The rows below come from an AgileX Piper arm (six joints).
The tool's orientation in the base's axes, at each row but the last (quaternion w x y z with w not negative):
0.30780, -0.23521, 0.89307, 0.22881
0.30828, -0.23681, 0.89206, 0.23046
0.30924, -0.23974, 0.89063, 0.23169
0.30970, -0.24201, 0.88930, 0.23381
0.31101, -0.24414, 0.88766, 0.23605
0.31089, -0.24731, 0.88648, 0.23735
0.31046, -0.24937, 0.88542, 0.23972
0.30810, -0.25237, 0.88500, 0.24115
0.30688, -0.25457, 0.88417, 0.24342
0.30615, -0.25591, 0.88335, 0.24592
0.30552, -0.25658, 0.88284, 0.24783
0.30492, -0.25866, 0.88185, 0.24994
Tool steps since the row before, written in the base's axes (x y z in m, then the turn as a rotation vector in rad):
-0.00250, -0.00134, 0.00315, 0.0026, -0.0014, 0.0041
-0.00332, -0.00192, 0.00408, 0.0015, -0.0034, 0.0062
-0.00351, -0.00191, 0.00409, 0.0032, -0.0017, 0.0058
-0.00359, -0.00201, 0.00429, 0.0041, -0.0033, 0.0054
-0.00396, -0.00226, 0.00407, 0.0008, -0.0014, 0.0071
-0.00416, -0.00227, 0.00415, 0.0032, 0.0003, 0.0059
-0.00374, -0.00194, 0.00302, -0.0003, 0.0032, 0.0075
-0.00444, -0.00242, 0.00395, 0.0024, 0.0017, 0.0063
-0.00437, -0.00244, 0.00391, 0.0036, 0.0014, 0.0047
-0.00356, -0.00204, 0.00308, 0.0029, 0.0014, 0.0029
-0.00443, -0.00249, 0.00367, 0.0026, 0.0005, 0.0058
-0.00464, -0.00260, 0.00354, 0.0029, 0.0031, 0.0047
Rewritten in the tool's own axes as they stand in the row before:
0.00005, 0.00118, -0.00407, -0.0041, -0.0015, -0.0025
0.00017, 0.00146, -0.00540, -0.0042, -0.0019, -0.0056
0.00027, 0.00160, -0.00548, -0.0056, -0.0016, -0.0036
0.00021, 0.00165, -0.00571, -0.0055, -0.0035, -0.0038
0.00065, 0.00165, -0.00585, -0.0049, 0.0004, -0.0054
0.00073, 0.00181, -0.00599, -0.0062, -0.0001, -0.0025
0.00110, 0.00155, -0.00482, -0.0058, 0.0046, -0.0035
0.00112, 0.00188, -0.00603, -0.0063, 0.0016, -0.0024
0.00111, 0.00186, -0.00597, -0.0060, 0.0002, -0.0009
0.00099, 0.00148, -0.00481, -0.0043, 0.0001, 0.0000
0.00132, 0.00185, -0.00584, -0.0058, 0.0004, -0.0026
0.00158, 0.00190, -0.00589, -0.0060, 0.0019, -0.0002

